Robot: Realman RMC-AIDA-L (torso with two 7-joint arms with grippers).
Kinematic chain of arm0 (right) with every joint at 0, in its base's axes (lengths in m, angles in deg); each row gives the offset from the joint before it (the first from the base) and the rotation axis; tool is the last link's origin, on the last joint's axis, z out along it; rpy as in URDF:
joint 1: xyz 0 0 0.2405 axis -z
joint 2: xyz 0 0 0 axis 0.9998 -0.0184 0
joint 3: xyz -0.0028 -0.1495 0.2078 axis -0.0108 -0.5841 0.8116
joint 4: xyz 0 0 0 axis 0.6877 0.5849 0.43
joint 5: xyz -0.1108 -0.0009 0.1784 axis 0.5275 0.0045 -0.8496
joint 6: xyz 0 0 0 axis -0.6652 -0.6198 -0.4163
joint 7: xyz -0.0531 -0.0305 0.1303 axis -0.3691 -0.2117 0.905
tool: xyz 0 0 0 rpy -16.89 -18.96 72.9
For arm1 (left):
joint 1: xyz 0 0 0.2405 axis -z
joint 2: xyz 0 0 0 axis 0.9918 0.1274 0
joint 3: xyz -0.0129 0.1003 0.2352 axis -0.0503 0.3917 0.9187
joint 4: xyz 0 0 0 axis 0.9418 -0.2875 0.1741
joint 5: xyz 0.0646 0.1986 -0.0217 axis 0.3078 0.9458 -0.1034
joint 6: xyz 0 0 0 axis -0.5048 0.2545 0.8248
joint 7: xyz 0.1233 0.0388 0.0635 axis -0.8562 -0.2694 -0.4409
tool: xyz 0 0 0 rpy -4.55 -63.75 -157.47
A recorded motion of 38 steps. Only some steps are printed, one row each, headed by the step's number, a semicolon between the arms.
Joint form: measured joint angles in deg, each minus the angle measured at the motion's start. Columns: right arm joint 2, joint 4, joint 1, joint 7, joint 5, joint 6, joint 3; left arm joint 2, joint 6, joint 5, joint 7, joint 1, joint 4, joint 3.
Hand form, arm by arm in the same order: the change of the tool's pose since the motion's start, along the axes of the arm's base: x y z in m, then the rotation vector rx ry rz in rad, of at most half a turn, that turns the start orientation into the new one. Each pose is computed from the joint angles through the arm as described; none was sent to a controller.
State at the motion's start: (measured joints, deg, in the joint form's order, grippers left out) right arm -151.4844 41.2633 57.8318 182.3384 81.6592 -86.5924 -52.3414; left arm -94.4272 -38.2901 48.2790 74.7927 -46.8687 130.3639 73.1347
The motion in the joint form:
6: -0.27 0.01 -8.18 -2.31 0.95 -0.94 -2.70; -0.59 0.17 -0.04 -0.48 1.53 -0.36 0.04
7: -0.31 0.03 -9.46 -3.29 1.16 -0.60 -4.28; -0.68 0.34 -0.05 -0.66 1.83 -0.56 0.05
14: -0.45 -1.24 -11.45 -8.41 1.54 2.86 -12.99; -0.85 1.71 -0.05 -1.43 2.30 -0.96 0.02
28: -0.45 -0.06 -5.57 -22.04 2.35 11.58 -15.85; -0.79 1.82 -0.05 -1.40 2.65 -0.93 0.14
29: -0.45 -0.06 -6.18 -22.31 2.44 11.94 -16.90; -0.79 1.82 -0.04 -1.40 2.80 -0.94 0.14
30: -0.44 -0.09 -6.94 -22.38 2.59 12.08 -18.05; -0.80 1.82 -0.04 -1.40 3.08 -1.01 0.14
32: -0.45 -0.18 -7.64 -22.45 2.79 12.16 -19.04; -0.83 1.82 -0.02 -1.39 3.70 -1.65 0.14
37: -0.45 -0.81 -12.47 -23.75 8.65 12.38 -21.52; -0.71 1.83 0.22 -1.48 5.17 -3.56 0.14
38: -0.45 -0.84 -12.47 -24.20 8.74 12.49 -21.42; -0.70 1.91 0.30 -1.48 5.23 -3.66 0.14
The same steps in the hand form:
6: -0.0537 0.0298 -0.0086 -0.0142 -0.0540 0.1792; 0.0104 0.0036 -0.0046 -0.0049 -0.0091 -0.0296
7: -0.0626 0.0335 -0.0131 -0.0273 -0.0836 0.2083; 0.0121 0.0046 -0.0057 -0.0044 -0.0107 -0.0344
14: -0.0760 0.0347 -0.0416 -0.1157 -0.2329 0.2554; 0.0141 0.0086 -0.0075 0.0160 -0.0100 -0.0405
28: -0.0274 0.0230 -0.0574 -0.0673 -0.5104 0.0628; 0.0162 0.0100 -0.0073 0.0170 -0.0077 -0.0468
29: -0.0308 0.0245 -0.0603 -0.0766 -0.5277 0.0805; 0.0171 0.0104 -0.0074 0.0169 -0.0076 -0.0492
30: -0.0356 0.0260 -0.0632 -0.0873 -0.5422 0.1053; 0.0188 0.0111 -0.0076 0.0159 -0.0082 -0.0533
32: -0.0401 0.0271 -0.0661 -0.0974 -0.5542 0.1286; 0.0215 0.0122 -0.0095 0.0077 -0.0119 -0.0567
37: -0.0716 0.0314 -0.0850 -0.1485 -0.6466 0.3018; 0.0261 0.0147 -0.0140 -0.0146 -0.0166 -0.0613
38: -0.0714 0.0315 -0.0852 -0.1436 -0.6524 0.3009; 0.0261 0.0149 -0.0143 -0.0148 -0.0154 -0.0604

